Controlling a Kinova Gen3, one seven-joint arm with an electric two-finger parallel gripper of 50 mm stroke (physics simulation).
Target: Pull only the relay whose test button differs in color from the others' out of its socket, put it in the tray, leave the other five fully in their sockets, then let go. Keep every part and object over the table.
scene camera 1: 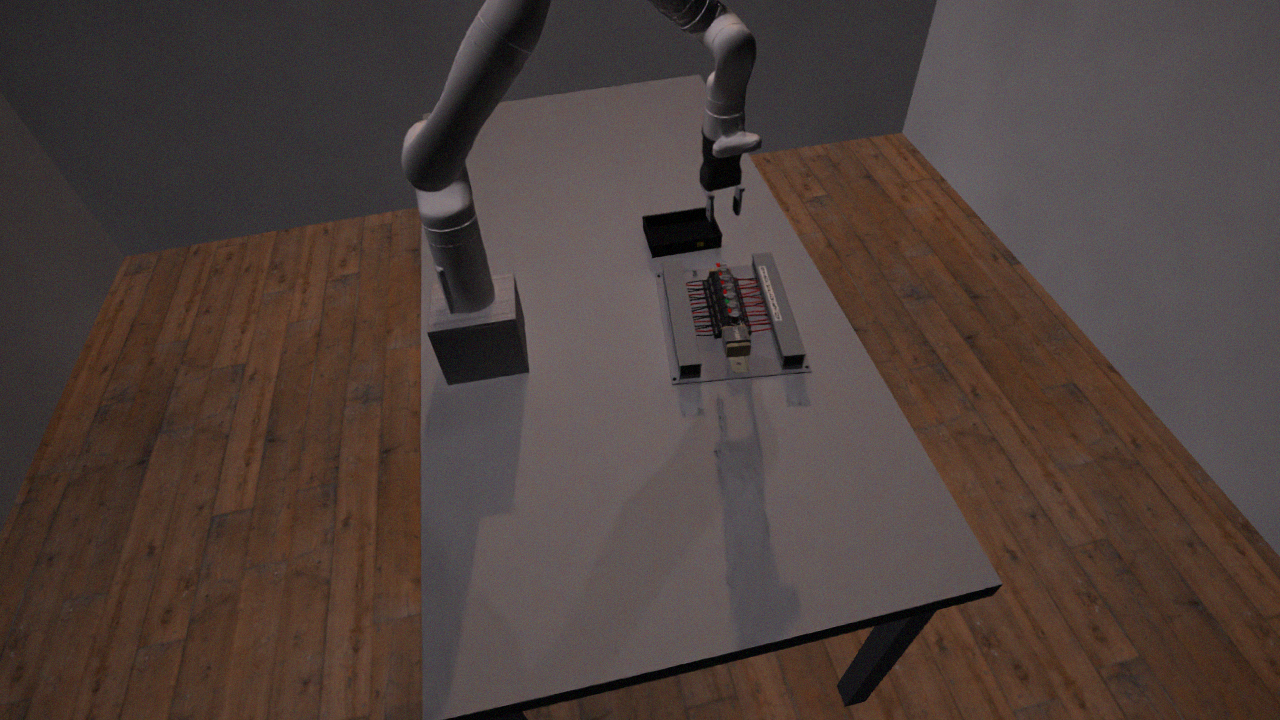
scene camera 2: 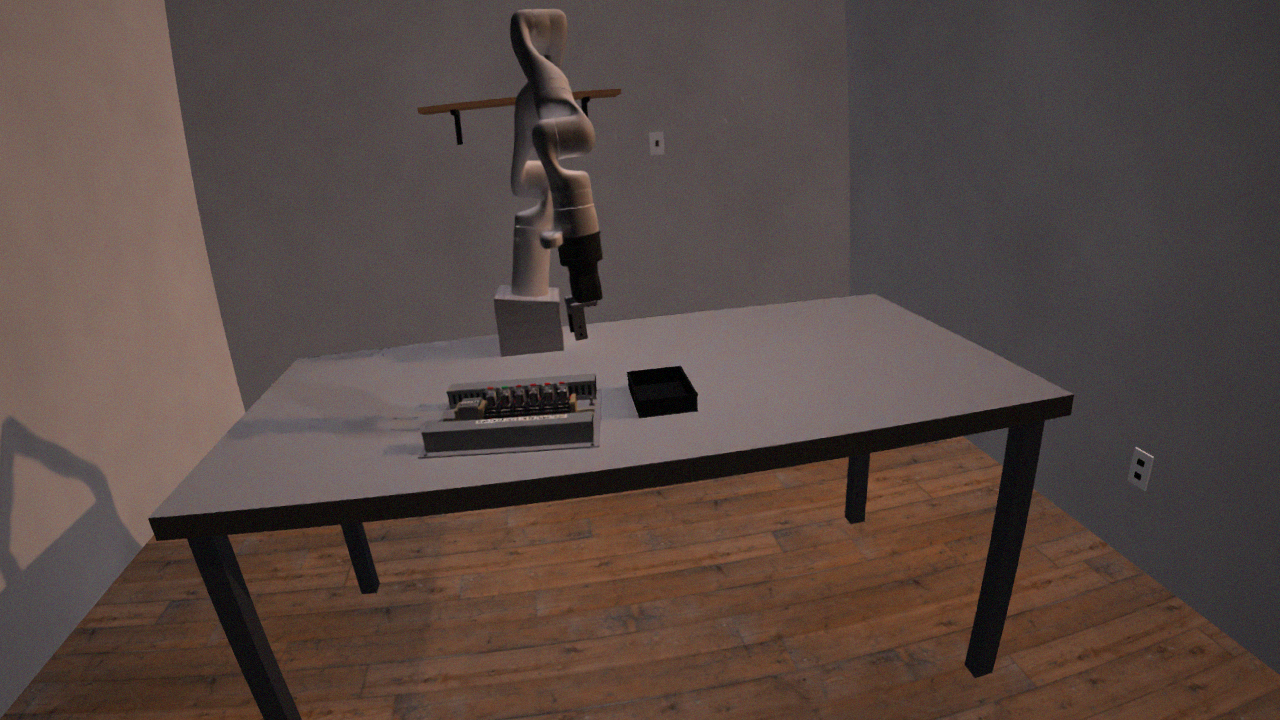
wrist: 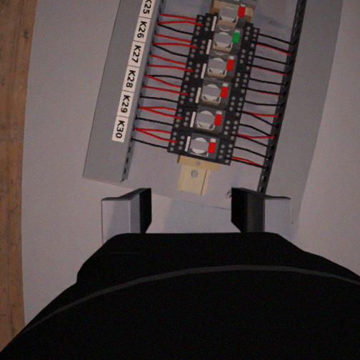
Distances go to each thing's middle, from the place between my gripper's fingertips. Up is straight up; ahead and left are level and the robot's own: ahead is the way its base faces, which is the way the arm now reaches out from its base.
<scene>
The relay (wrist: 227, 39) lies 5 cm behind my hand, 14 cm to the right of it and 12 cm below it. Round my hand: panel (scene camera 1: 763, 360): 5 cm behind, 13 cm to the right, 16 cm below; black tray (scene camera 1: 701, 228): 1 cm behind, 16 cm to the left, 16 cm below.
</scene>
